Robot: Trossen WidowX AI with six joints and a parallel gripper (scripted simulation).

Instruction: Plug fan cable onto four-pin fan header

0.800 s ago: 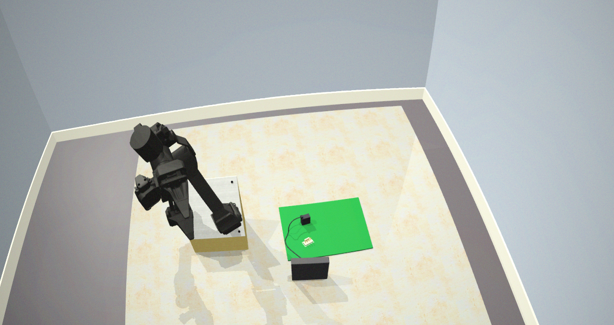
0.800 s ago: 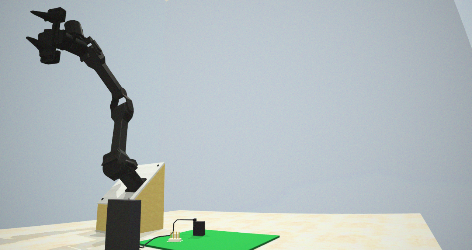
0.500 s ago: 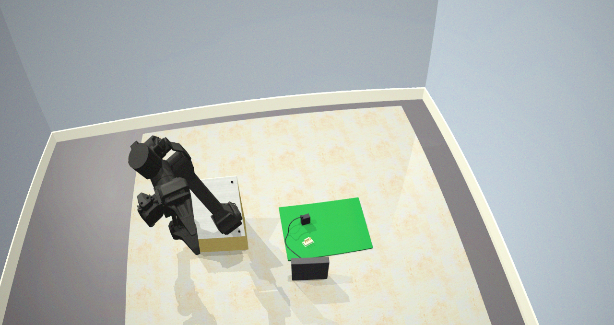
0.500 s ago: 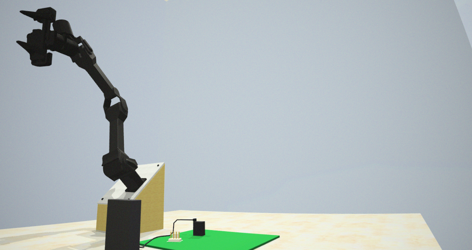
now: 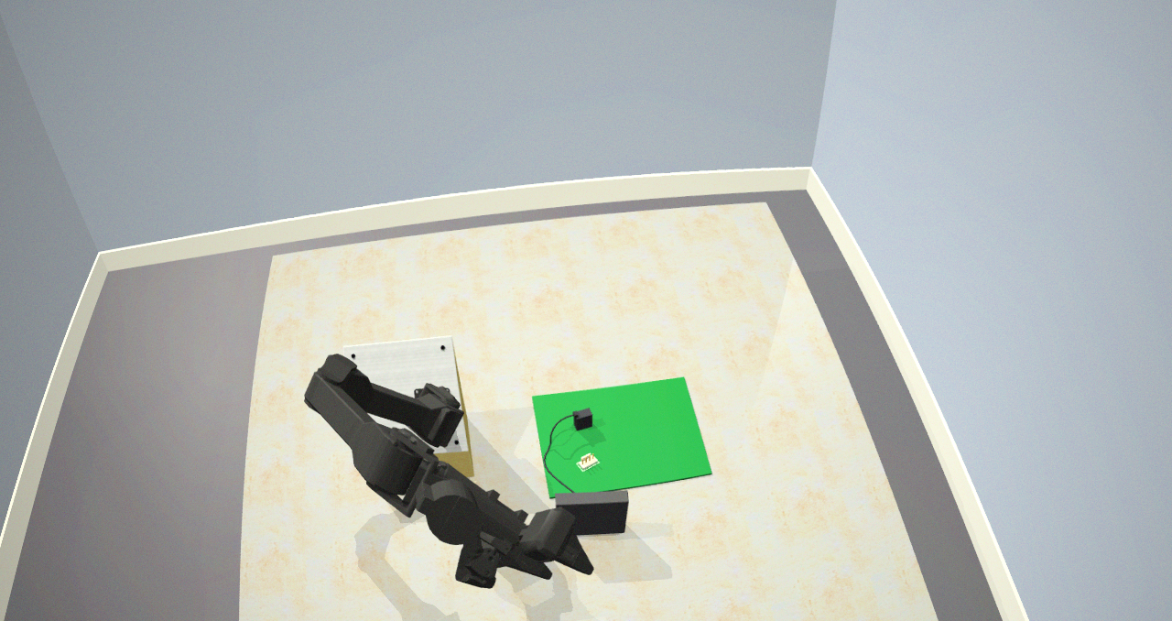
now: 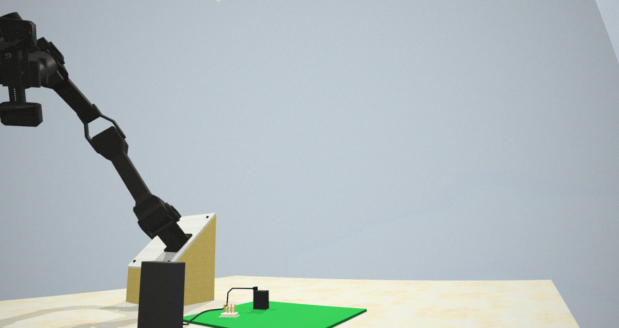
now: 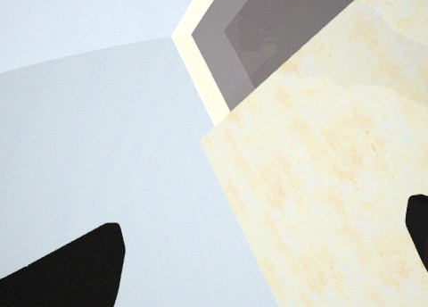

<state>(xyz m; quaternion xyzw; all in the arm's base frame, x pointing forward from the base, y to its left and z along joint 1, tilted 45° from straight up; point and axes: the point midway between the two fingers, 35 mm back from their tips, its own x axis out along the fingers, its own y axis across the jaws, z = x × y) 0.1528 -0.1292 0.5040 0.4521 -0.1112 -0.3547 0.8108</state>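
Right now the dark fan plug is 51 cm to the left of my gripper tip, 37 cm below it and 8 cm ahead of it. From my gripper tip the other things lie so: fan box: 33 cm below, 28 cm to the left, 7 cm ahead; then green board: 47 cm to the left, 40 cm below, 15 cm ahead; then white four-pin header: 42 cm to the left, 39 cm below, 8 cm ahead.
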